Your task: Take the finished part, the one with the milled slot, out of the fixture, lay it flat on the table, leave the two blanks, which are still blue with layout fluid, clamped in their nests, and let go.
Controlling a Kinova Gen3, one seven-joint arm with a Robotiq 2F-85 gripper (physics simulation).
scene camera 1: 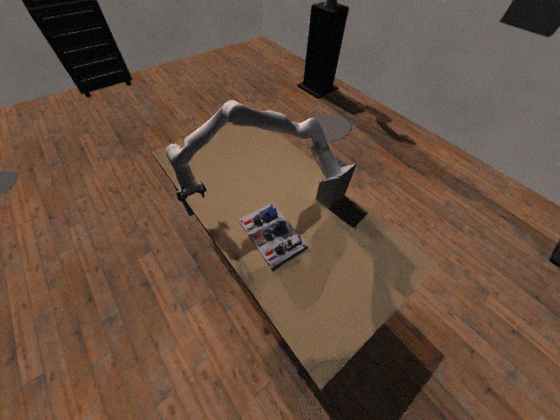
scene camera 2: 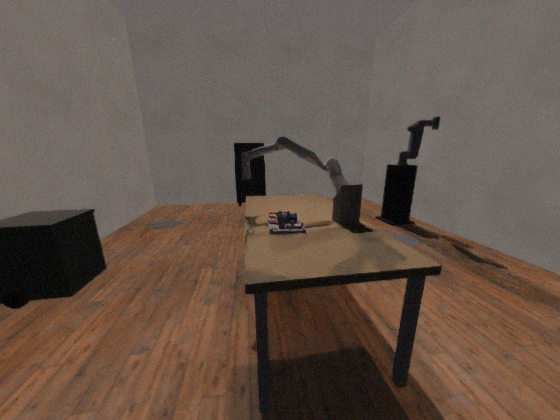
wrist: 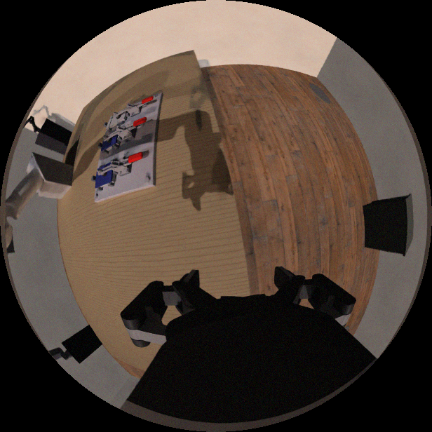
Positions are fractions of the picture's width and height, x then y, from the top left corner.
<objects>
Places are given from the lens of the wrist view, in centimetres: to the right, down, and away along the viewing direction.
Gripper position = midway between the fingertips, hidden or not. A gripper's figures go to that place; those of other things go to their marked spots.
gripper (wrist: 0.55, 0.64): 2, 7, 14
fixture plate (wrist: 0.34, 0.31): -19, -22, 30
</objects>
